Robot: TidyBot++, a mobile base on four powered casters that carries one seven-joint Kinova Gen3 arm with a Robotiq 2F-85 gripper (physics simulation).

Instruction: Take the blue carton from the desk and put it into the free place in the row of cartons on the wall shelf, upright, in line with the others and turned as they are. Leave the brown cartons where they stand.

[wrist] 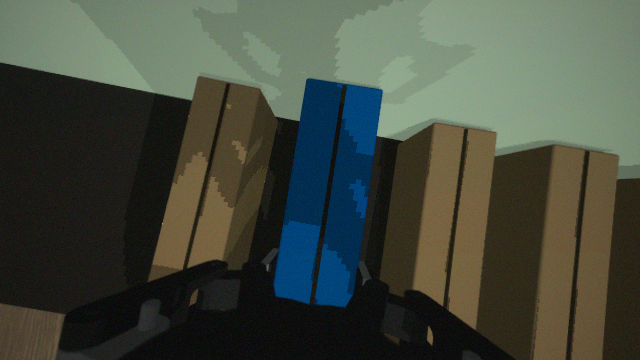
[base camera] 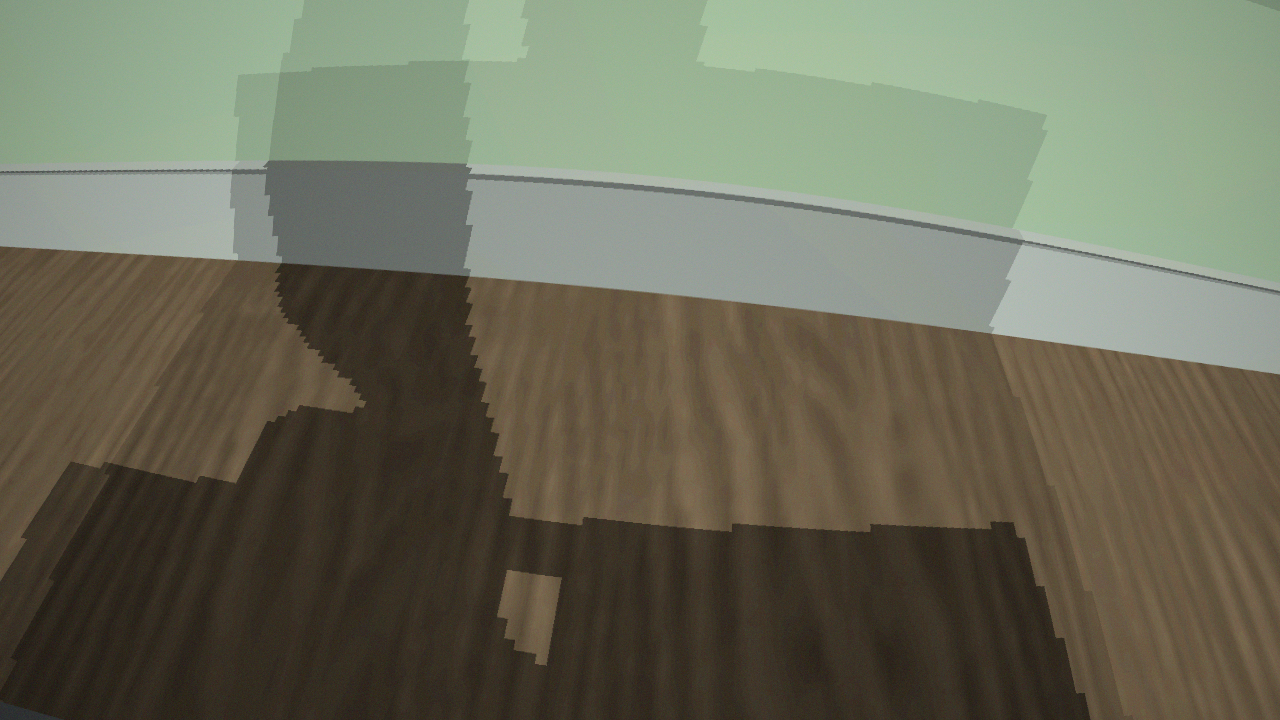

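The blue carton (wrist: 330,190) is between the fingertips of my gripper (wrist: 316,268), which is shut on it, seen from above in the wrist view. It is in the gap of the row, between a brown carton (wrist: 205,185) on the left and another brown carton (wrist: 457,215) on the right, with dark gaps on both sides. Its top runs nearly parallel to theirs, and its far end lies a little nearer the wall than the right one's. The dark wall shelf (wrist: 75,190) shows at the left. Whether the carton's base touches the shelf is hidden.
A further brown carton (wrist: 575,250) stands at the right, and part of one more (wrist: 627,250) shows at the right edge. The green wall (wrist: 550,65) (base camera: 850,53) is behind the row. The base camera view shows wooden floor (base camera: 760,402), a pale skirting board (base camera: 626,232) and shadows.
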